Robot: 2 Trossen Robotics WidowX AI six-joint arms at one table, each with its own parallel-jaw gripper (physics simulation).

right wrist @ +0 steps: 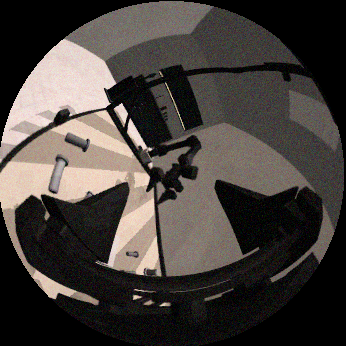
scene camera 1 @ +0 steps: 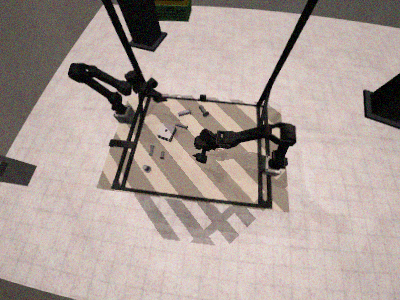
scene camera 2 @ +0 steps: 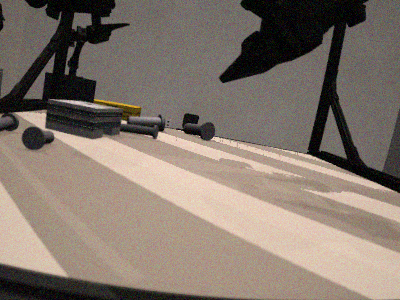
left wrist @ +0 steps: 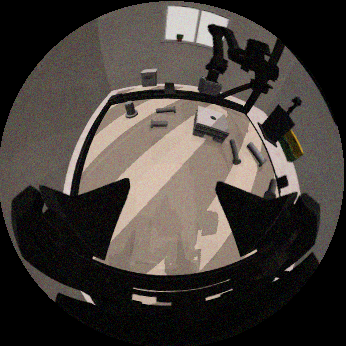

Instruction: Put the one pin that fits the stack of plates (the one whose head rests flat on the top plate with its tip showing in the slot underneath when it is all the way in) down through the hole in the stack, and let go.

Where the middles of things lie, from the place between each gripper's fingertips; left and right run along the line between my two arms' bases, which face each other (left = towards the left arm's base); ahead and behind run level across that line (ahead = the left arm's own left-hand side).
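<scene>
I see that the grey stack of plates [left wrist: 206, 121] is 100 mm below my left hand, 80 mm behind my left hand and 250 mm to the right of my left hand.
My right hand, for its part, is 250 mm above the grey stack of plates and 90 mm short of the grey stack of plates.
</scene>
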